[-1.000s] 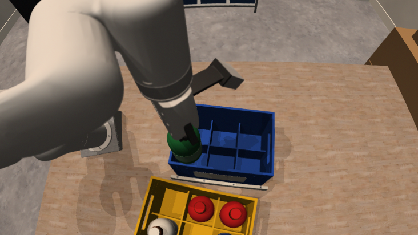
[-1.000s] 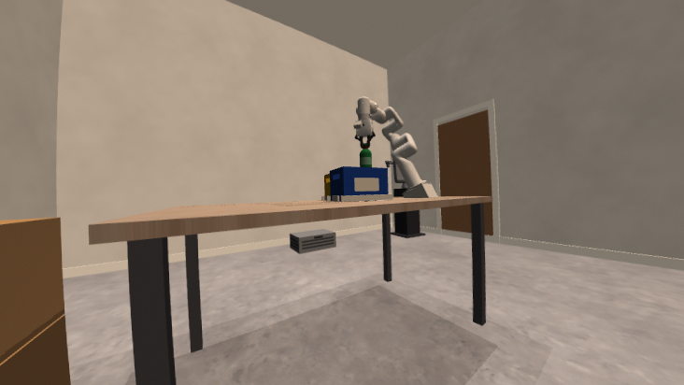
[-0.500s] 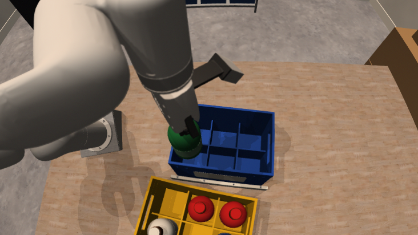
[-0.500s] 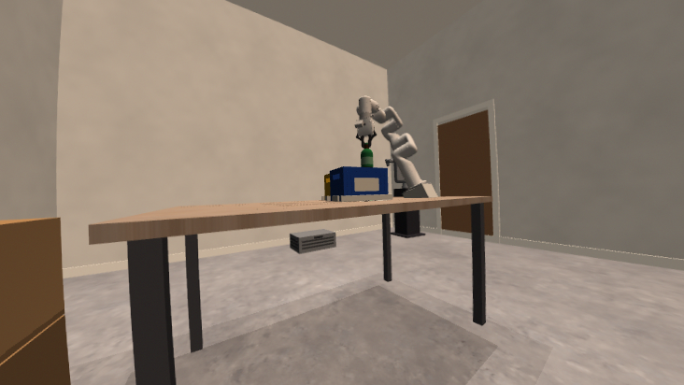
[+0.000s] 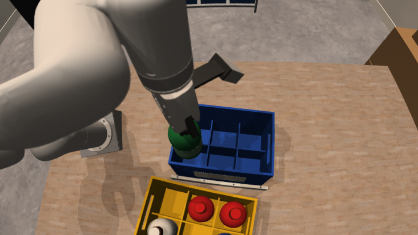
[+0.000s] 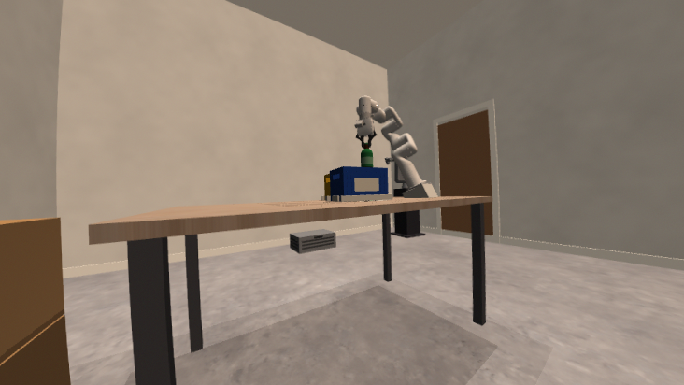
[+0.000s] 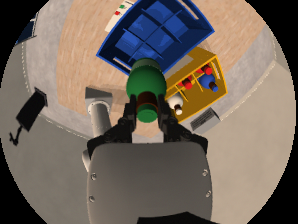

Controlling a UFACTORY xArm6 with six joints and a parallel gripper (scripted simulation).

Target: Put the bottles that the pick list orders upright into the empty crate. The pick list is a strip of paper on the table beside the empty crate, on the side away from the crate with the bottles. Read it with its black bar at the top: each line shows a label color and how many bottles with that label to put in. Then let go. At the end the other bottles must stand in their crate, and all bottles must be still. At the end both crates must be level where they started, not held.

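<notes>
Now: hand 7 cm above the green-capped bottle. Round my hand: yellow crate: 4 cm ahead, 19 cm to the right, 25 cm below; then red bottle: 13 cm ahead, 16 cm to the right, 25 cm below; then blue crate: 9 cm ahead, 4 cm to the left, 25 cm below.
</notes>
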